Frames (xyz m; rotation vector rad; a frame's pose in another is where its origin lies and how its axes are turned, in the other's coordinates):
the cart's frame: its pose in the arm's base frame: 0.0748 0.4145 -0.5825 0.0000 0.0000 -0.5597
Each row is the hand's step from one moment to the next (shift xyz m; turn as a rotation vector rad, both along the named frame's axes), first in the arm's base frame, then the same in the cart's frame.
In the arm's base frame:
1: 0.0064 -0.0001 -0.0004 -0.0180 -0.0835 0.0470
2: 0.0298 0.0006 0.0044 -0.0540 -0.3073 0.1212
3: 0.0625 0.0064 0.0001 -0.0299 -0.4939 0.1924
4: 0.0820 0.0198 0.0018 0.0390 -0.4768 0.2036
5: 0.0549 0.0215 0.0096 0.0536 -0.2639 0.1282
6: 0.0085 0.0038 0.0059 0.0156 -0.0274 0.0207
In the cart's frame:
1: 0.0055 0.0033 -0.0004 0.0291 -0.0803 0.0470
2: 0.0249 0.0163 0.0044 0.1174 -0.2891 0.1212
3: 0.0496 0.0386 0.0001 0.2369 -0.4344 0.1924
4: 0.0590 0.0603 0.0018 0.2862 -0.3833 0.2036
5: 0.0351 0.0474 0.0096 0.1855 -0.1952 0.1282
6: 0.0052 0.0077 0.0059 0.0278 -0.0149 0.0207

